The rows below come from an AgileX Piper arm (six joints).
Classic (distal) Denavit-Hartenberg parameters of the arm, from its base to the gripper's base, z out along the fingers. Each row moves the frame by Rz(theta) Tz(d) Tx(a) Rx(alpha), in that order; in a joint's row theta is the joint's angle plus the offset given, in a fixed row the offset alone. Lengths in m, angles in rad.
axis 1: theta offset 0; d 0.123; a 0; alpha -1.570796
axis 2: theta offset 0.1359; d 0; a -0.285; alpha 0
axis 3: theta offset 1.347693; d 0; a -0.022; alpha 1.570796
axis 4: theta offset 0; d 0.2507; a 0; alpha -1.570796
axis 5: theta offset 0; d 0; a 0; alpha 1.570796
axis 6: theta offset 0; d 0.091; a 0; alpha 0
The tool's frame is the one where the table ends.
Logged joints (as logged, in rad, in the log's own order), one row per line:
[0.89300, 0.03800, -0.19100, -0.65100, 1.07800, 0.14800]
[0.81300, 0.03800, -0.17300, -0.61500, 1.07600, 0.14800]
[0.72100, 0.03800, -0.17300, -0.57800, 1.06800, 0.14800]
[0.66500, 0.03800, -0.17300, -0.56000, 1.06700, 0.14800]
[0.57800, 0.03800, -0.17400, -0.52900, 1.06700, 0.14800]
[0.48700, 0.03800, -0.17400, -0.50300, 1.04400, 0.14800]
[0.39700, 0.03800, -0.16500, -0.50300, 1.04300, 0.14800]
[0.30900, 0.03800, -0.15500, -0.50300, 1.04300, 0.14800]
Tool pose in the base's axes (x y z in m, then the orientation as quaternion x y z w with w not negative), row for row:
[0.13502, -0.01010, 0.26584, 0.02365, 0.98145, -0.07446, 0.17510]
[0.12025, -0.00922, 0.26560, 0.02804, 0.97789, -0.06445, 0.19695]
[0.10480, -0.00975, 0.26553, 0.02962, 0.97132, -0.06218, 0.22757]
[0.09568, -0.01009, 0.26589, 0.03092, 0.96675, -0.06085, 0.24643]
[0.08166, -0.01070, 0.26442, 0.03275, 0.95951, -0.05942, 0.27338]
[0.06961, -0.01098, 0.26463, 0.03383, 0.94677, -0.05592, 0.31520]
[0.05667, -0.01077, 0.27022, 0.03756, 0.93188, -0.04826, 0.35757]
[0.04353, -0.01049, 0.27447, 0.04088, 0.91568, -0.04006, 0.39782]
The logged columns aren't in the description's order. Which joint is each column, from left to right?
Columns, left to right: axis 2, axis 1, axis 4, axis 3, axis 5, axis 6.
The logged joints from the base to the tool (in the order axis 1, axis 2, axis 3, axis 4, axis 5, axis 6), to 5 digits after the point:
[0.03800, 0.89300, -0.65100, -0.19100, 1.07800, 0.14800]
[0.03800, 0.81300, -0.61500, -0.17300, 1.07600, 0.14800]
[0.03800, 0.72100, -0.57800, -0.17300, 1.06800, 0.14800]
[0.03800, 0.66500, -0.56000, -0.17300, 1.06700, 0.14800]
[0.03800, 0.57800, -0.52900, -0.17400, 1.06700, 0.14800]
[0.03800, 0.48700, -0.50300, -0.17400, 1.04400, 0.14800]
[0.03800, 0.39700, -0.50300, -0.16500, 1.04300, 0.14800]
[0.03800, 0.30900, -0.50300, -0.15500, 1.04300, 0.14800]

